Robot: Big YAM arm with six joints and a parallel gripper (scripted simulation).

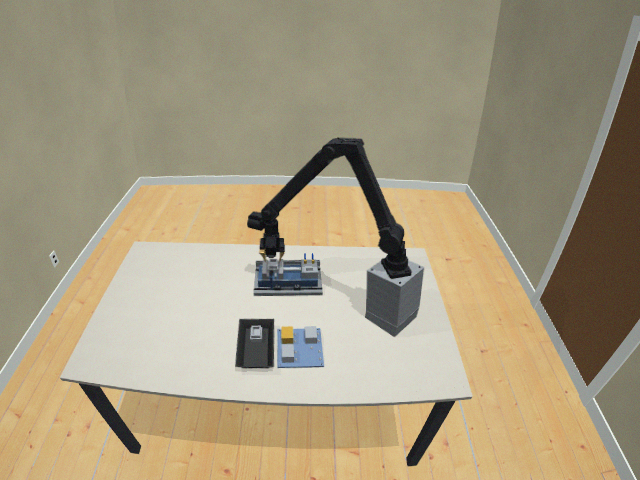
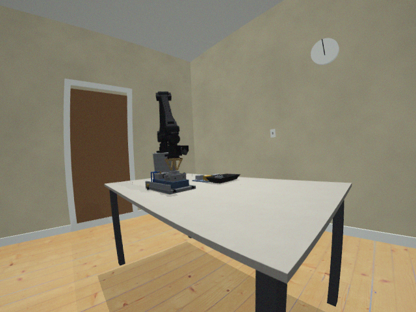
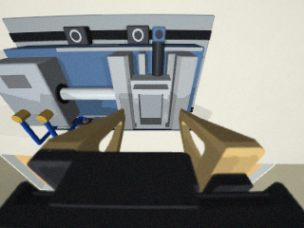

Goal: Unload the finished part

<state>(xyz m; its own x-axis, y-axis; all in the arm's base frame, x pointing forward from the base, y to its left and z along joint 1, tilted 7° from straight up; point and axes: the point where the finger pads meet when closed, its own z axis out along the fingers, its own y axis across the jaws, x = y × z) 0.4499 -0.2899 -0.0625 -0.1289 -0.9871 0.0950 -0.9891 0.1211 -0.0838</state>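
My hand is 9 cm above the blue vise, 6 cm past it and 1 cm to the right of it. Round my hand: yellow block: 35 cm to the left, 10 cm below, 2 cm behind; blue plate: 40 cm to the left, 12 cm below, 6 cm behind.
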